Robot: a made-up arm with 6 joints. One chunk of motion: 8 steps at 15 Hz.
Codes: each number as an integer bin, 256 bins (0 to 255) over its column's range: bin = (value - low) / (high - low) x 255, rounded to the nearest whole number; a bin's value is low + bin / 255 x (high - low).
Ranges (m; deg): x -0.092..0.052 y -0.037..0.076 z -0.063..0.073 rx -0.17..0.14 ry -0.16..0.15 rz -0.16..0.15
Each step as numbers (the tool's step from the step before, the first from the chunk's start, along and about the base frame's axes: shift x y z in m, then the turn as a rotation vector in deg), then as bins.
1 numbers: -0.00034 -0.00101 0.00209 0.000 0.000 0.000
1 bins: 162 81 122 140 132 132
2 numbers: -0.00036 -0.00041 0.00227 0.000 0.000 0.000
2 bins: 162 83 122 140 132 132
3 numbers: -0.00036 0.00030 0.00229 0.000 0.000 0.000
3 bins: 162 84 122 140 132 132
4 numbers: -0.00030 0.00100 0.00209 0.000 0.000 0.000
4 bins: 162 86 122 140 132 132
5 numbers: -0.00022 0.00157 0.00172 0.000 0.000 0.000
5 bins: 163 87 121 140 132 132
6 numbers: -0.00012 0.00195 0.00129 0.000 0.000 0.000
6 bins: 163 88 121 140 132 132
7 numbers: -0.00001 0.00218 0.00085 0.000 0.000 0.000
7 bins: 163 88 120 140 132 132
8 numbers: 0.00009 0.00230 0.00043 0.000 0.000 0.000
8 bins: 163 89 119 140 132 132
